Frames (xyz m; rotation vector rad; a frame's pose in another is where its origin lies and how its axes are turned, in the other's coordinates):
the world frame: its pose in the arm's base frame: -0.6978 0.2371 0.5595 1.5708 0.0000 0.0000
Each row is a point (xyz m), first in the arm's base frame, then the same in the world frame.
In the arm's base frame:
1: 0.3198 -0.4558 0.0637
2: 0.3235 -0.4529 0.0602
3: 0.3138 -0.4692 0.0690
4: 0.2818 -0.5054 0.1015
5: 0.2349 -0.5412 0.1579
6: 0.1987 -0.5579 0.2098
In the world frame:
1: 1.0176 -0.4958 0.6929
2: 1.0213 -0.4993 0.6900
3: 1.0116 -0.4905 0.7063
4: 0.9796 -0.4580 0.7425
5: 0.9327 -0.4016 0.7783
6: 0.8965 -0.3497 0.7950

